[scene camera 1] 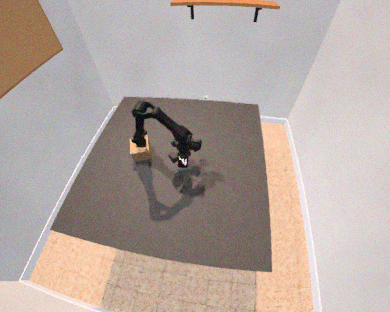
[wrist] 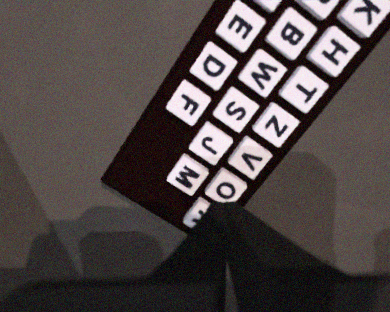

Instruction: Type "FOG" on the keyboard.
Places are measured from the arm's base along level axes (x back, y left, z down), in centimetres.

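Where they show: gripper, fingertip midpoint: (scene camera 1: pixel 184 159) (wrist: pixel 222 212); arm's base, origin of the base link: (scene camera 1: pixel 141 143).
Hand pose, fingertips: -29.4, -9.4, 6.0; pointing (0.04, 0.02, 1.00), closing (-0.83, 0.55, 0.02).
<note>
Things, the pixels of their top centre, and the offset from my fingertips, as dx, dy, dz. "*": a spot on its surface instead. Level surfaces: height alone.
- dark red keyboard, middle of its top: (wrist: pixel 284 44) (scene camera 1: pixel 183 153) +1.1, +6.4, +2.7
- F key, middle of its top: (wrist: pixel 188 103) +3.1, +2.4, +2.7
- O key, middle of its top: (wrist: pixel 226 190) -0.5, -0.1, +2.7
- cut-off key, surface spot: (wrist: pixel 266 4) * +2.6, +7.2, +2.7
- M key, middle of its top: (wrist: pixel 187 176) +1.4, -0.4, +2.7
- V key, middle of its top: (wrist: pixel 250 159) -0.5, +1.8, +2.7
- partly covered key, middle of its top: (wrist: pixel 203 219) -0.4, -1.9, +2.7
- dark mat, its level: dz +4.3
The dark red keyboard (scene camera 1: pixel 183 164) (wrist: pixel 145 155) with white letter keys lies slanted in the wrist view and is partly hidden by the arm in the scene view. The F key (wrist: pixel 188 102) and the O key (wrist: pixel 226 185) show in the wrist view. The G letter cannot be read there; a cut-off key (wrist: pixel 266 4) shows at the top edge. My gripper (scene camera 1: pixel 183 155) (wrist: pixel 222 212) is shut and empty. Its tips overlap the lower edge of the O key in the wrist view. Whether they touch it or hover above it is unclear.
The M key (wrist: pixel 187 174) and the V key (wrist: pixel 250 157) lie beside O. A partly covered key (wrist: pixel 196 214) is at the fingers' left. The arm stands on a wooden block (scene camera 1: pixel 140 150) on the dark mat (scene camera 1: pixel 225 220). An orange shelf (scene camera 1: pixel 225 4) is on the back wall.
</note>
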